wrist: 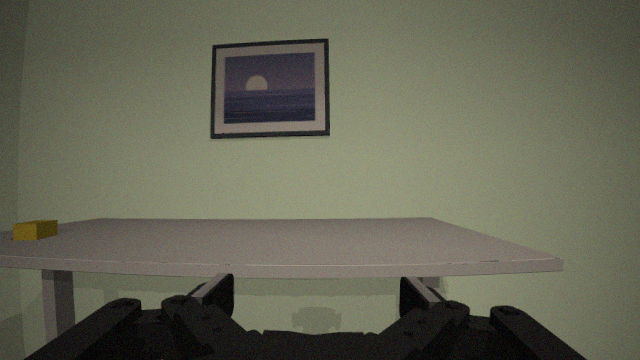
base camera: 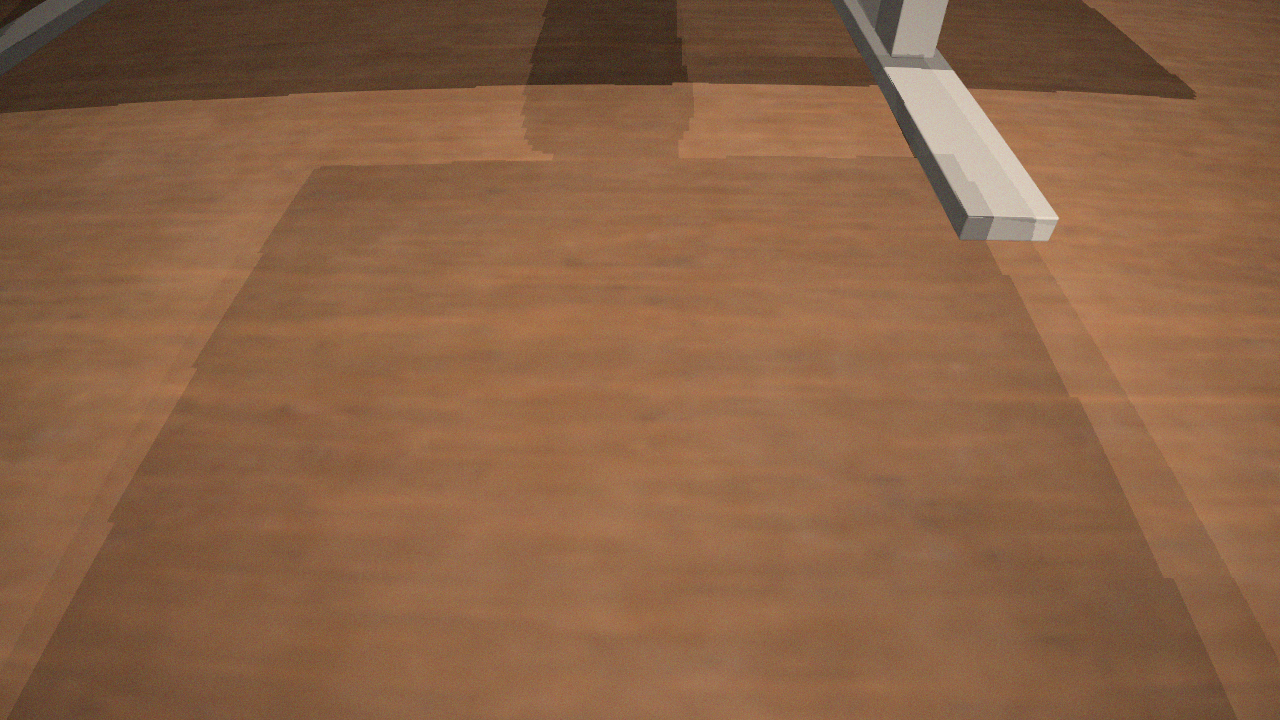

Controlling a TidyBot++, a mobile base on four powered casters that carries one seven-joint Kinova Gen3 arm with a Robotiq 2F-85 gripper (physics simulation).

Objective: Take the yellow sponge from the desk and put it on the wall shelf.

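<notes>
The yellow sponge lies on the left end of the desk, near the left edge of the wrist view. My gripper is open, with no object between its fingers. It points toward the desk's front edge from in front of it, and the sponge is well to its left. The wall shelf does not show in either view. The sponge does not show in the base camera view.
A desk foot stands on the floor at the upper right of the base view, and part of another bar shows at the upper left. A framed picture hangs on the wall behind the desk.
</notes>
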